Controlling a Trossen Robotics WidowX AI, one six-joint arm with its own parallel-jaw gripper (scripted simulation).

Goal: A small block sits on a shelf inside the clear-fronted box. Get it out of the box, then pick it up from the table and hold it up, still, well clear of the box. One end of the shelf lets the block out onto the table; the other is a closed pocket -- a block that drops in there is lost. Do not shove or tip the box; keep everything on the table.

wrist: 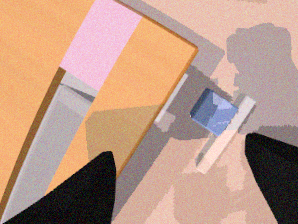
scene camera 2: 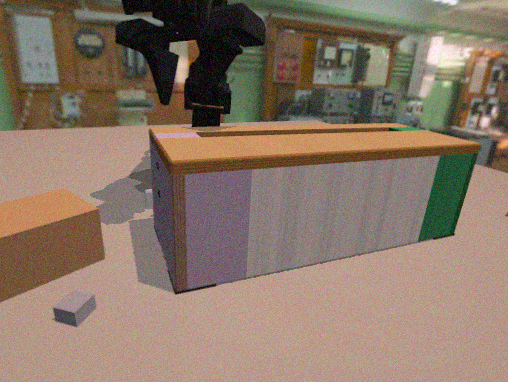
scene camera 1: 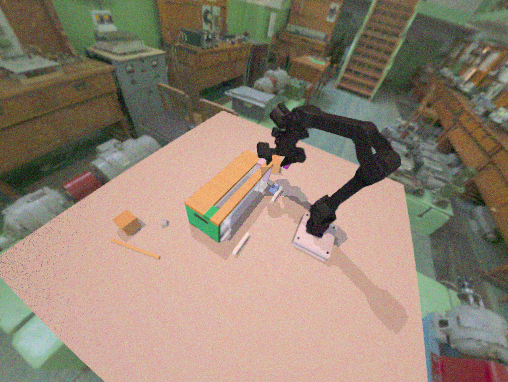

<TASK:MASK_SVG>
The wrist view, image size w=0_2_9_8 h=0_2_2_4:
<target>my gripper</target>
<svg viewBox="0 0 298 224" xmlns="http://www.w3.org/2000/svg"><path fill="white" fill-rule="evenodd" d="M112 152L102 152L96 159L88 161L80 171L74 172L71 177L57 185L57 188L53 188L52 192L45 194L39 201L33 202L27 209L21 210L21 213L15 214L15 216L9 218L3 224L112 224L117 172L116 167L114 167ZM249 133L245 137L246 160L250 165L250 171L253 172L254 180L257 181L258 188L261 189L267 205L270 206L271 212L274 214L275 220L277 220L278 224L298 224L298 147L293 147L293 145L287 144L285 141L270 139L270 137L261 135L261 133Z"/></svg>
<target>box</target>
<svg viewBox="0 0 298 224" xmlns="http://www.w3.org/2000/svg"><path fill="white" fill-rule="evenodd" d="M251 96L239 93L233 103L238 111L231 117L230 123L223 129L221 136L213 133L194 161L198 171L204 175L253 108L255 100L251 99ZM197 44L170 31L156 19L150 19L142 12L133 10L133 7L120 0L0 0L0 224L52 192L53 188L57 188L57 185L71 177L74 172L80 171L88 161L96 159L102 152L112 152L118 179L118 175L124 171L125 165L152 127L154 120L160 121L174 97L180 92L182 83L188 77L185 71L200 52Z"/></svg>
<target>blue block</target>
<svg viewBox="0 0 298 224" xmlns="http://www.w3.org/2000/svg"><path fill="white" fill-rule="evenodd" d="M206 88L200 99L194 104L194 107L190 109L190 117L197 121L198 124L201 124L202 127L208 128L214 135L221 136L223 129L230 123L231 117L238 111L238 108L234 107L230 101L223 99L222 96L217 95L216 92L213 92L213 89Z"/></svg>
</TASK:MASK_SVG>
